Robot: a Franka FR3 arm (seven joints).
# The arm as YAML. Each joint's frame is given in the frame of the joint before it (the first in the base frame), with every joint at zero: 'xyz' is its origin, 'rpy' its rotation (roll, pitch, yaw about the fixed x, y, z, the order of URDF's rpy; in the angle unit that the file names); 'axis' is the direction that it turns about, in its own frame. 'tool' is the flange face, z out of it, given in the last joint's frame.
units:
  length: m
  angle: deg
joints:
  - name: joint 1
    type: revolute
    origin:
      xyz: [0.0, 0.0, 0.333]
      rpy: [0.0, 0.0, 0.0]
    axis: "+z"
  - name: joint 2
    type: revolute
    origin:
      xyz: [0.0, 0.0, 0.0]
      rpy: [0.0, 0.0, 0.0]
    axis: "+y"
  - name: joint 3
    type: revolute
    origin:
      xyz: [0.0, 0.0, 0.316]
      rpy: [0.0, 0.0, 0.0]
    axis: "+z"
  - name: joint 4
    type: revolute
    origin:
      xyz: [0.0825, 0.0, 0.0]
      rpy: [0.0, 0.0, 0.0]
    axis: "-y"
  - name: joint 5
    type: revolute
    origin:
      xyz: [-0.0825, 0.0, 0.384]
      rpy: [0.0, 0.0, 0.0]
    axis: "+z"
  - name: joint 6
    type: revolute
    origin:
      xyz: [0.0, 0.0, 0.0]
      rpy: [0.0, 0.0, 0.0]
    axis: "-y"
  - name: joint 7
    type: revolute
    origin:
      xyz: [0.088, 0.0, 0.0]
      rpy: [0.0, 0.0, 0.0]
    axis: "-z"
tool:
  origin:
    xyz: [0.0, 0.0, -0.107]
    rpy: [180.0, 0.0, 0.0]
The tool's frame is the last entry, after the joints.
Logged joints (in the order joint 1, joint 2, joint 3, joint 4, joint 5, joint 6, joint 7), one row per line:
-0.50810, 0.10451, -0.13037, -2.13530, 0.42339, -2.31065, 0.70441
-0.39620, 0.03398, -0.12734, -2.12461, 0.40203, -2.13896, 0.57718
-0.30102, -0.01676, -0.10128, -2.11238, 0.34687, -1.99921, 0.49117
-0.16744, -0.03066, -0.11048, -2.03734, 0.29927, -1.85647, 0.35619
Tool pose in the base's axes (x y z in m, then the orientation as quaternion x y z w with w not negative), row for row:
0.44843, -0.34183, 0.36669, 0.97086, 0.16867, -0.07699, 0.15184
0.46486, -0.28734, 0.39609, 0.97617, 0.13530, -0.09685, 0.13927
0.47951, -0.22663, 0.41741, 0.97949, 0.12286, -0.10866, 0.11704
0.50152, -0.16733, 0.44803, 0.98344, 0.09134, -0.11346, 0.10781
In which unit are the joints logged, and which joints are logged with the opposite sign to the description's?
The joints are logged in radians. Opposite sign: joint 5, joint 6, joint 7.
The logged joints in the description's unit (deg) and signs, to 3 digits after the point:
-29.112, 5.988, -7.470, -122.344, -24.258, 132.390, -40.360
-22.701, 1.947, -7.296, -121.731, -23.035, 122.553, -33.070
-17.247, -0.960, -5.803, -121.030, -19.874, 114.546, -28.142
-9.594, -1.757, -6.330, -116.731, -17.147, 106.368, -20.408

